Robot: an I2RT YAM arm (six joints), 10 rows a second.
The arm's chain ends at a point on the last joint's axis. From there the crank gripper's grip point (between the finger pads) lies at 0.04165 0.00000 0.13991 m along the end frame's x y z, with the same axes.
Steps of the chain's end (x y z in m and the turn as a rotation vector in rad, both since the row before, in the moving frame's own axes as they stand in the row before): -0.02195, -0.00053, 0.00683, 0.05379, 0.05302, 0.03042; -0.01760, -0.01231, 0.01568, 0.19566, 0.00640, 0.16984; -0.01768, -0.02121, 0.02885, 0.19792, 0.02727, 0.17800; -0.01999, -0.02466, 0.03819, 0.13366, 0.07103, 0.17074; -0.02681, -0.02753, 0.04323, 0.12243, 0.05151, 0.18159
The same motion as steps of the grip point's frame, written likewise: -0.01450, -0.00661, 0.00426, 0.05379, 0.05302, 0.03042; -0.01500, -0.03228, 0.01344, 0.19566, 0.00640, 0.16984; -0.01213, -0.04080, 0.02568, 0.19792, 0.02727, 0.17800; -0.00926, -0.03511, 0.03413, 0.13366, 0.07103, 0.17074; -0.01885, -0.03623, 0.04033, 0.12243, 0.05151, 0.18159
